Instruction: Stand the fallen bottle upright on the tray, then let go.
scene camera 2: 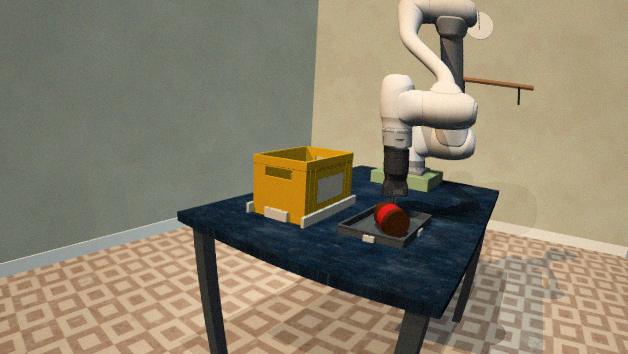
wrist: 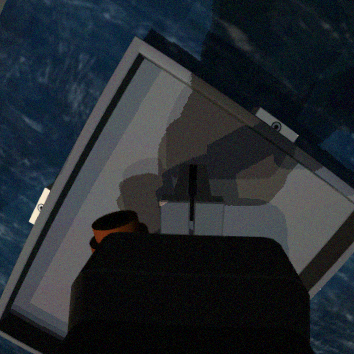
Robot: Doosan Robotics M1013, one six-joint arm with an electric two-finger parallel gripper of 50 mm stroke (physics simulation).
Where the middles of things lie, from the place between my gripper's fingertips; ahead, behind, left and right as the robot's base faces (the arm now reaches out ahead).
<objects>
Now: hand 100 mm short of the brown bottle (scene camera 2: 390, 218), 30 mm to the right of it and 20 mm below it.
</objects>
